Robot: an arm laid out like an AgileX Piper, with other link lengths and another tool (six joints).
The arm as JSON. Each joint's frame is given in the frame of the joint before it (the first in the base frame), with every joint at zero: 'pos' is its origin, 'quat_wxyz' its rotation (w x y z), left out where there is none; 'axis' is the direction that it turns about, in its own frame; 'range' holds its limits. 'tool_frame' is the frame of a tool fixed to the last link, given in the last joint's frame.
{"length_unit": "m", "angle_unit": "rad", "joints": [
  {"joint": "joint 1", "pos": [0.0, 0.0, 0.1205], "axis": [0.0, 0.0, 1.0], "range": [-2.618, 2.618]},
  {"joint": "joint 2", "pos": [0.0, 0.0, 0.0], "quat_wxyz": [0.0, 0.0, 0.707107, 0.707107], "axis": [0.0, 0.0, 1.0], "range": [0.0, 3.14]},
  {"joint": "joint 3", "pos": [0.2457, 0.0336, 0.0], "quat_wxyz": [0.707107, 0.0, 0.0, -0.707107], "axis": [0.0, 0.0, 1.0], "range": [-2.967, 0.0]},
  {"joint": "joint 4", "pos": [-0.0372, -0.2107, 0.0], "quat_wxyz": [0.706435, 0.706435, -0.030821, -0.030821], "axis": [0.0, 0.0, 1.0], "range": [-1.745, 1.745]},
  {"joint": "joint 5", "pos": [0.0, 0.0, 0.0], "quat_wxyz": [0.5, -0.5, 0.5, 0.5], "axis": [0.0, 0.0, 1.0], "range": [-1.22, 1.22]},
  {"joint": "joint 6", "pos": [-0.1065, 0.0, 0.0], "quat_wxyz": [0.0, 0.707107, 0.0, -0.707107], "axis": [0.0, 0.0, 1.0], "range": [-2.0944, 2.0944]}
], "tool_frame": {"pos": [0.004, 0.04, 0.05], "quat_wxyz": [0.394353, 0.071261, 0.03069, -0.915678]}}
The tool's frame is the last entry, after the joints.
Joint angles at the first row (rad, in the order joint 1, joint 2, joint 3, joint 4, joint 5, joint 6):
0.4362, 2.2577, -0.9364, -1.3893, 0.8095, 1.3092
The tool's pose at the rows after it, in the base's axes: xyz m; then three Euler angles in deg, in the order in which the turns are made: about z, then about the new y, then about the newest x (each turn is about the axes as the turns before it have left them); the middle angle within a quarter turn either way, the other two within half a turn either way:
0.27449 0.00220 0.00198 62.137 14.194 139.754
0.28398 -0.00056 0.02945 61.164 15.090 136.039
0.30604 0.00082 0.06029 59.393 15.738 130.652
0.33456 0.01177 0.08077 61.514 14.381 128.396
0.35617 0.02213 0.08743 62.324 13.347 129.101
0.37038 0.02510 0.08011 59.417 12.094 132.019
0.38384 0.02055 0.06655 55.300 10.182 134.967
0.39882 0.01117 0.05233 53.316 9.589 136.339
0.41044 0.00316 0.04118 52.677 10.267 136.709
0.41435 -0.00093 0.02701 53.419 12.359 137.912
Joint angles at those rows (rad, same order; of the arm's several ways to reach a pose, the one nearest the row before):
0.4362, 2.1826, -0.9364, -1.3376, 0.8195, 1.2398
0.4362, 2.1172, -0.9642, -1.3171, 0.8881, 1.1692
0.4362, 2.0895, -1.0685, -1.3056, 0.9796, 1.0850
0.4362, 2.0948, -1.2022, -1.2938, 0.9862, 0.9788
0.4312, 2.1405, -1.3461, -1.2277, 0.9894, 0.8655
0.4061, 2.2214, -1.4992, -1.1127, 1.0187, 0.7714
0.3610, 2.3113, -1.6436, -1.0112, 1.0424, 0.7113
0.3166, 2.3982, -1.7608, -0.9699, 1.0464, 0.6655
0.2890, 2.4713, -1.8534, -0.9598, 1.0550, 0.6265
0.2786, 2.5324, -1.9036, -0.9557, 1.0614, 0.5885

